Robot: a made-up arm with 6 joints. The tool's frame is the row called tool.
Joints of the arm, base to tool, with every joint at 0 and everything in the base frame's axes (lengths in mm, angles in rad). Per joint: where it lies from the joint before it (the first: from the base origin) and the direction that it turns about. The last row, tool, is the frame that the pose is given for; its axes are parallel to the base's.
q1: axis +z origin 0 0 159.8
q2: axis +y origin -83 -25.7 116.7
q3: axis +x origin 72.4 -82.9 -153
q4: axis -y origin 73 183.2 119.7
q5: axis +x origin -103.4 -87.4 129
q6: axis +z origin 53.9 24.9 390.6
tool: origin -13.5 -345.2 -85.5
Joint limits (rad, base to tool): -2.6..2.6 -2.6..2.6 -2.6..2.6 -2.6..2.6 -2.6..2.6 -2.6..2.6
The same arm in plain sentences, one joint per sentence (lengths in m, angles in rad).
The arm has six revolute joints in a row. What follows holds with every joint at zero, and every direction is one of the base frame's. The first joint sits 0.1598 m along +z from the base frame's origin and rotates about +z, from -2.6 to 2.6 rad. The second joint sits 0.083 m along -x and 0.0257 m along -y and 0.1167 m along +z from the first joint and rotates about +y, from -2.6 to 2.6 rad. The third joint sits 0.0724 m along +x and 0.0829 m along -y and 0.153 m along -z from the second joint and rotates about +x, from -2.6 to 2.6 rad. The fourth joint sits 0.073 m along +x and 0.1832 m along +y and 0.1197 m along +z from the third joint and rotates about -y, from -2.6 to 2.6 rad. The fifth joint sits 0.1034 m along -x and 0.0874 m along -y and 0.129 m along +z from the fourth joint and rotates about +x, from -2.6 to 2.6 rad. The sixth joint sits 0.0539 m along +x and 0.0249 m along +y and 0.3906 m along +z from the fifth joint and rotates about +z, from -2.6 to 2.6 rad. The tool frame, which is the frame that the pose is given for, sits 0.0135 m along -x and 0.3452 m along -y and 0.0855 m along -z from the sixth joint; its axes are parallel to the base frame's.
